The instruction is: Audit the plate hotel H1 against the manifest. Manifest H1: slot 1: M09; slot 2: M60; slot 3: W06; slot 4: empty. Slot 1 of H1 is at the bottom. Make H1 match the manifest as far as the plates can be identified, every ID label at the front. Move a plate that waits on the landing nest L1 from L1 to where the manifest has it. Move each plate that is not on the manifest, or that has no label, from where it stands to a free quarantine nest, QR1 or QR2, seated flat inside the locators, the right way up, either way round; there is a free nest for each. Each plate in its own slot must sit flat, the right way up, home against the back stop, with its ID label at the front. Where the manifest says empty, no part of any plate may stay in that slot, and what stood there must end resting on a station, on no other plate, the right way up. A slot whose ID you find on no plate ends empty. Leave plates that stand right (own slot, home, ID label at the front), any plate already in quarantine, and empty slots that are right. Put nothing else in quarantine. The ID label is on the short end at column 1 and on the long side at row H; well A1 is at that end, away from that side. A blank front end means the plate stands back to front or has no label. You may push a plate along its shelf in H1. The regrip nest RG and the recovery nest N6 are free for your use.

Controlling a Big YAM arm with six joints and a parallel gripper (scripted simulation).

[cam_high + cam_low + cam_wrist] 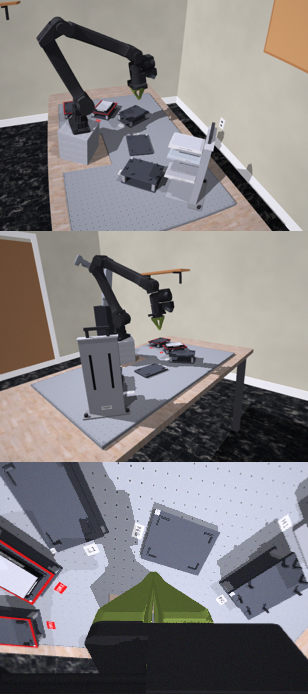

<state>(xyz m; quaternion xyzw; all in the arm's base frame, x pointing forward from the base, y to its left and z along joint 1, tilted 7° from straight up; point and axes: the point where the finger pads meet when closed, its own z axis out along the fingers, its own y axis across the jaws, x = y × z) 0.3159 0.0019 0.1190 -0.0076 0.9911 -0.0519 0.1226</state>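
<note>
Now: the clear plate 430 mm to the right of my hand, 40 mm below it and 10 mm behind it. Also, from my hand: hotel back panel: 490 mm to the right, 90 mm below, 40 mm ahead; h1 tag: 320 mm to the right, 250 mm below, 20 mm ahead.
</note>
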